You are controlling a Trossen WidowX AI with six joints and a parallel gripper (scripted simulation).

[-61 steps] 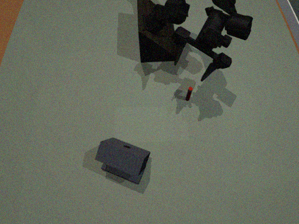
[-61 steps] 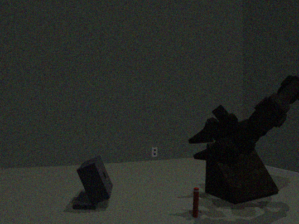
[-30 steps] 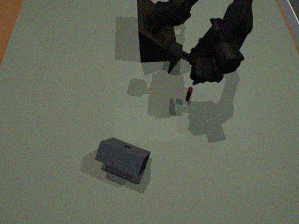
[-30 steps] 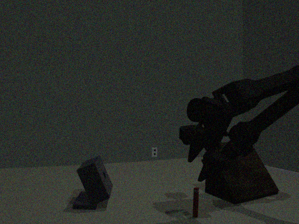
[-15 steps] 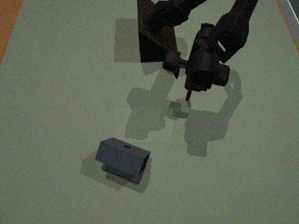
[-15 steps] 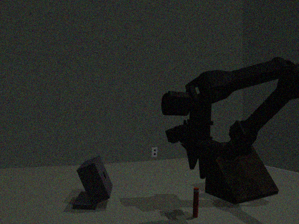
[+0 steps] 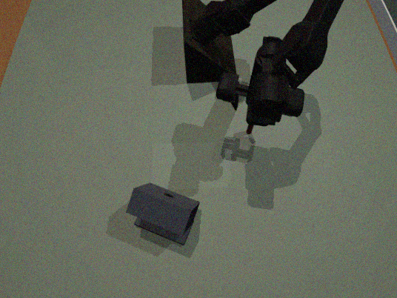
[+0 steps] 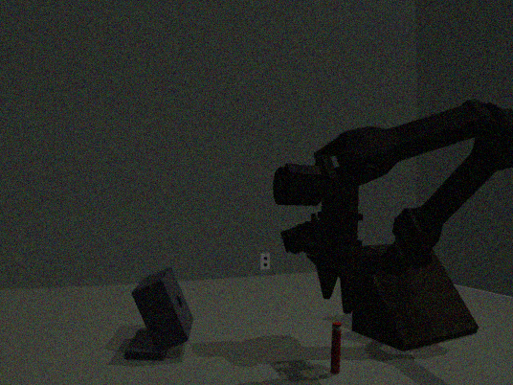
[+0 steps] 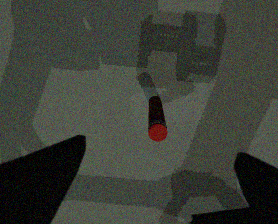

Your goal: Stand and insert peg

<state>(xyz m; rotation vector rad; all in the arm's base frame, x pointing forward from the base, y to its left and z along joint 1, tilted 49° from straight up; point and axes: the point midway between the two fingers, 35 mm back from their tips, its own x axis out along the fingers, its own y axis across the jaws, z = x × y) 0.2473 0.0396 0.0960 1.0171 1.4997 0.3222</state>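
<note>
Now: the red peg 50 mm below my gripper tip. Also, from my gripper tip: sloped panel: 180 mm ahead, 240 mm to the right, 30 mm below.
</note>
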